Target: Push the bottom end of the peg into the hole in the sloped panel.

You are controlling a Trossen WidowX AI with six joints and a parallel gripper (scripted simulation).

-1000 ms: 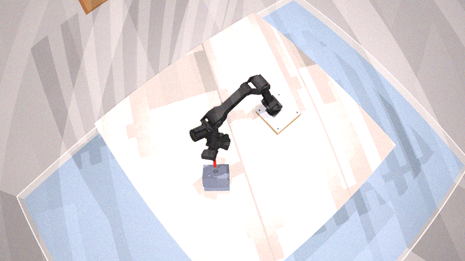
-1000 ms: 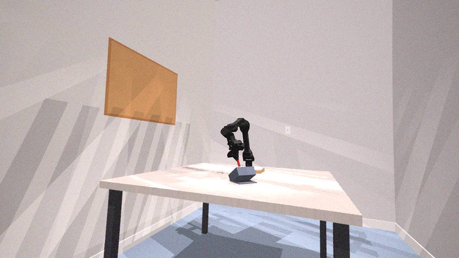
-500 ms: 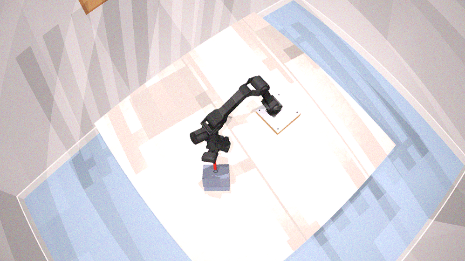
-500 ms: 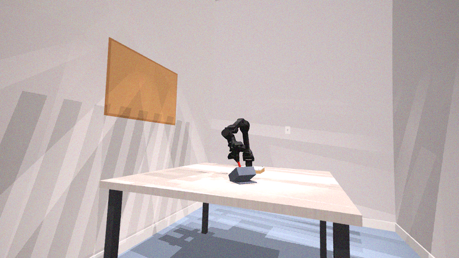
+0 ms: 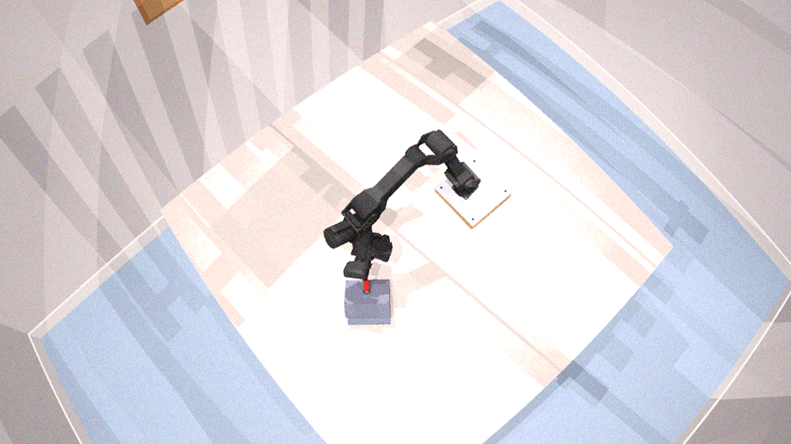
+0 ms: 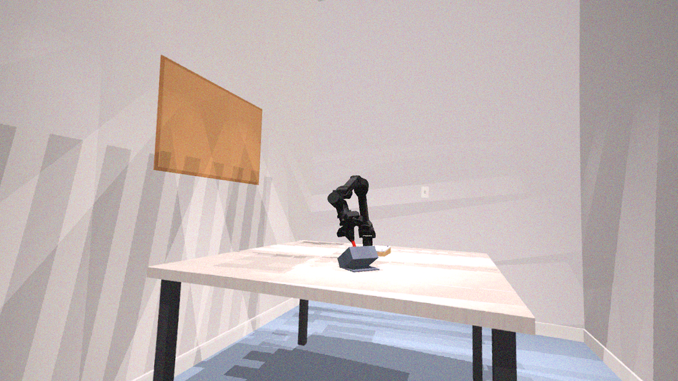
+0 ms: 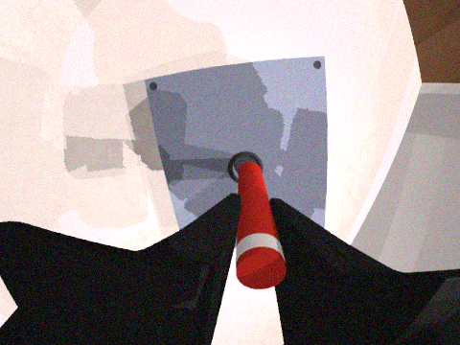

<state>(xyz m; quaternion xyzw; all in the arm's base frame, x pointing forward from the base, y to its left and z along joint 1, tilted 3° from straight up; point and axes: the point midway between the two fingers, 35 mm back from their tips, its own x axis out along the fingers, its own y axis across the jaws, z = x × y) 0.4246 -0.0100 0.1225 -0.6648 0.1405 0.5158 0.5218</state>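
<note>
The red peg lies 1 cm behind my gripper tip, 1 cm to the right of it and 1 cm above it. Also, from my gripper tip: grey sloped panel 3 cm ahead, 3 cm to the left, 7 cm below.
</note>
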